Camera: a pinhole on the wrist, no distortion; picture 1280 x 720 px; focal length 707.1 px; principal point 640.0 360.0 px. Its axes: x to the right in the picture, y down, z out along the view. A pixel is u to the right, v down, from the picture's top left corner.
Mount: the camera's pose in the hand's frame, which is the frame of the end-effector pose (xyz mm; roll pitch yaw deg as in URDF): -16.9 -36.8 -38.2 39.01 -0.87 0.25
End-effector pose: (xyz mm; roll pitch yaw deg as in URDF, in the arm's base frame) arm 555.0 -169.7 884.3 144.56 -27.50 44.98
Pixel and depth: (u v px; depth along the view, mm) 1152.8 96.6 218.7
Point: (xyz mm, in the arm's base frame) 607.7 88.1 767.5
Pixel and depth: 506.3 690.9 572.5
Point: 785.5 -191.2 310.6
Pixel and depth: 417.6 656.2 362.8
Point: 640.7 -190.8 501.5
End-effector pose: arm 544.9 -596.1 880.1 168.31 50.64 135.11
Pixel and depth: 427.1 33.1 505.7
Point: 449.2 -1185.0 815.5
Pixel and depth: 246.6 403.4 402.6
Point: 691.9 -1036.5 856.4
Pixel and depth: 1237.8 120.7 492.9
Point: 258.0 -896.3 358.9
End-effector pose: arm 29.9 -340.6 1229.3 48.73 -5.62 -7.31
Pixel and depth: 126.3 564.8 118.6
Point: -86.1 -438.6 1204.1
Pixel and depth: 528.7 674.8 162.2
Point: -36.5 -487.9 1250.1
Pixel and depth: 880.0 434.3 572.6
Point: 123.9 -924.3 1278.3
